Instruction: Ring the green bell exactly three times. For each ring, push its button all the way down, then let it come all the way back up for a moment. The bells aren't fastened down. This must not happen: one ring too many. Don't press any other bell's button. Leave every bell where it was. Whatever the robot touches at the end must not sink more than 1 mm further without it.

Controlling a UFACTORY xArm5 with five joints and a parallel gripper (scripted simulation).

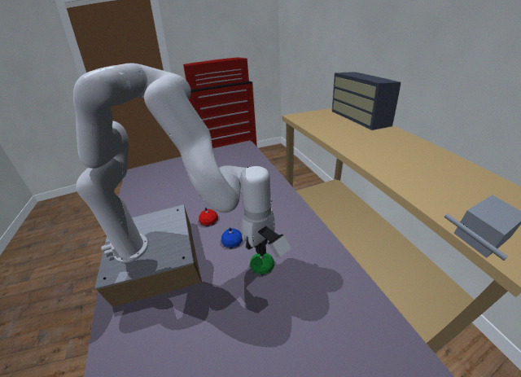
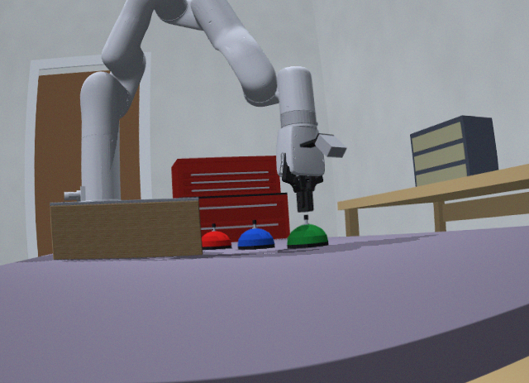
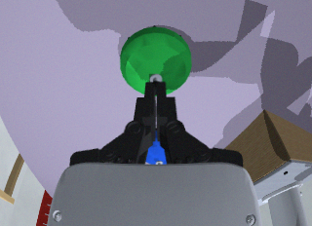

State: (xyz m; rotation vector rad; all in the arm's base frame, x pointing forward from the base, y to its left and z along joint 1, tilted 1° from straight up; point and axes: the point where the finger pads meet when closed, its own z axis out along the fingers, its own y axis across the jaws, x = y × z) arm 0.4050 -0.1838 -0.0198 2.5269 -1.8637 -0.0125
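Right now the green bell is 5 cm below my hand. Also, from my hand: blue bell: 5 cm behind, 16 cm to the left, 5 cm below; then red bell: 10 cm behind, 32 cm to the left, 5 cm below.
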